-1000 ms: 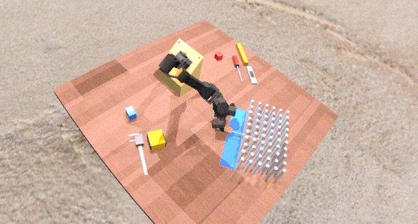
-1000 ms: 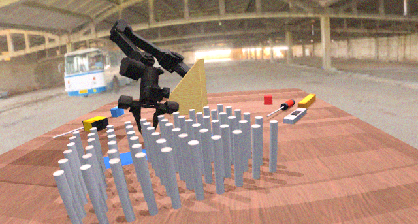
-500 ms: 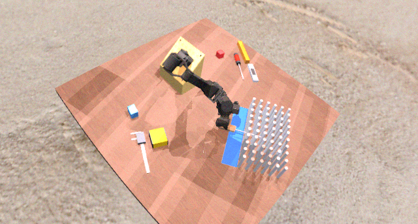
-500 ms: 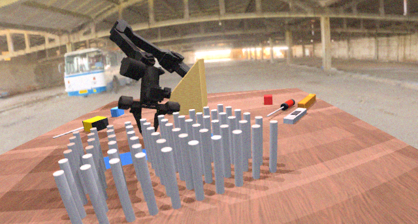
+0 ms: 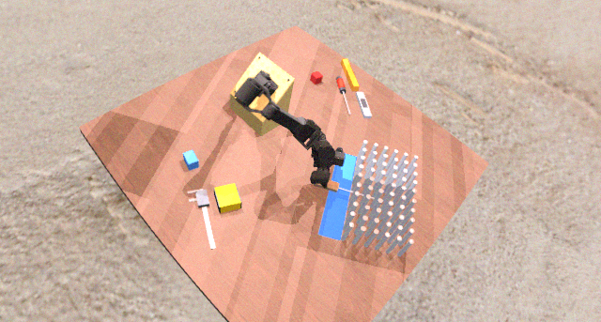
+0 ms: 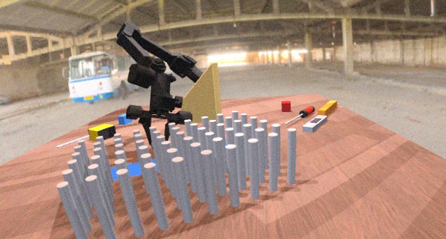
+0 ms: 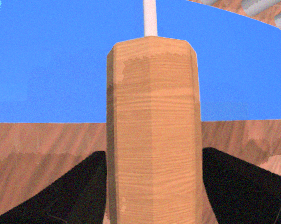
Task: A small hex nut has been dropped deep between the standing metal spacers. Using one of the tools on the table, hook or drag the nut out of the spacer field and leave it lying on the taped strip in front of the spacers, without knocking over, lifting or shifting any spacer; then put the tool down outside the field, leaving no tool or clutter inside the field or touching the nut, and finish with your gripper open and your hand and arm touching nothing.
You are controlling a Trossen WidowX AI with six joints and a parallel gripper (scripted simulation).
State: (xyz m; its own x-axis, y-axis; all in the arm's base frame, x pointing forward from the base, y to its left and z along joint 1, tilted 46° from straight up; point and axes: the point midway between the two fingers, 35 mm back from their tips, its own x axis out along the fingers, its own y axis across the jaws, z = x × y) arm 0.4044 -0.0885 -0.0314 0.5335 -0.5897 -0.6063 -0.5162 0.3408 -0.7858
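The blue taped strip is 50 mm ahead of my gripper tip, 40 mm to the left of it and 30 mm below it. From my gripper tip the other things lie so: flat block (220 mm behind, 480 mm to the left, 20 mm below); blue cube (380 mm behind, 340 mm to the right, 10 mm below); red cube (480 mm behind, 400 mm to the left, 10 mm below).
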